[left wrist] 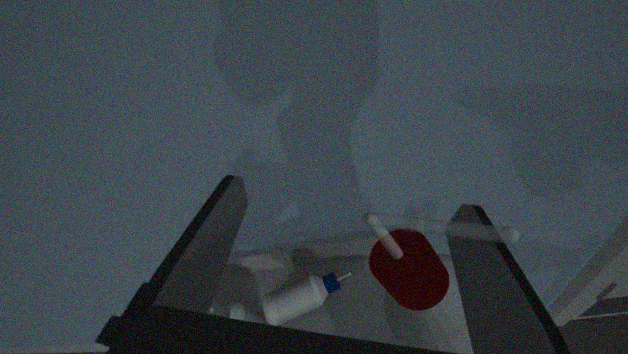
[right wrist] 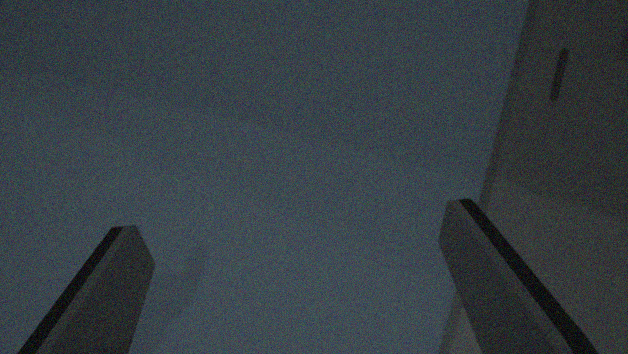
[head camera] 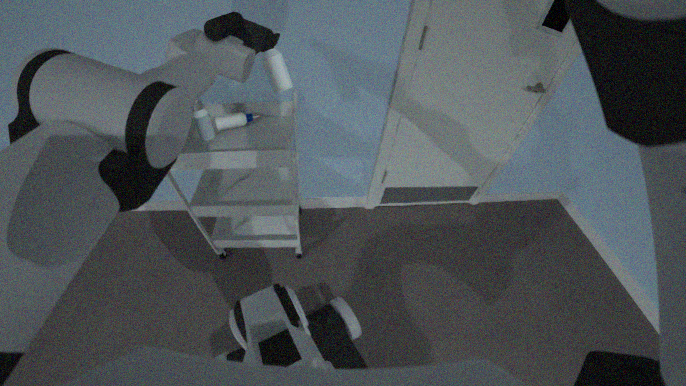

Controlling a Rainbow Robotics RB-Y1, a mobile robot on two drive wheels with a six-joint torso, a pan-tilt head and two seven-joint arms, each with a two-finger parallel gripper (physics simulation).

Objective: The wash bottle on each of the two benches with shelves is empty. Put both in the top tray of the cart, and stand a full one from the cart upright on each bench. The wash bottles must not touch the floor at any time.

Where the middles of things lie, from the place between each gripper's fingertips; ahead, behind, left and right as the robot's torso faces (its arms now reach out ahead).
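Scene:
There's a white wash bottle with red cap (head camera: 272,59), and it's 57 cm lower than my right hand, 17 cm to the left of it and 18 cm ahead of it.
My left gripper, meanwhile, is 50 mm to the left of that white wash bottle with red cap, 20 mm past it and 90 mm above it.

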